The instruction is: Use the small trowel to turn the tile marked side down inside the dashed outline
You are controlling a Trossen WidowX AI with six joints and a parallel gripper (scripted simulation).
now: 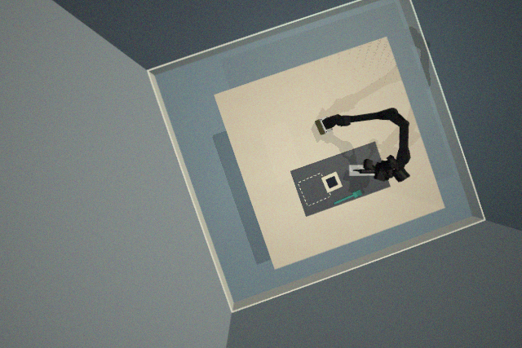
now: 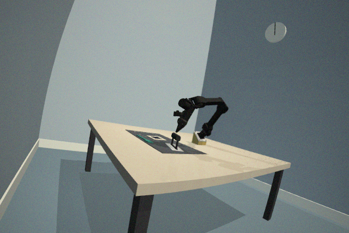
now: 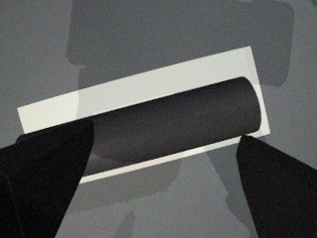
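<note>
The small trowel lies 6 cm below my gripper tip and 1 cm to the right of it. Round my gripper tip: dark mat: 16 cm to the right, 12 cm below, 2 cm behind; tile: 23 cm to the right, 10 cm below, 3 cm behind; thin teal tool: 16 cm to the right, 12 cm ahead, 10 cm below.
</note>
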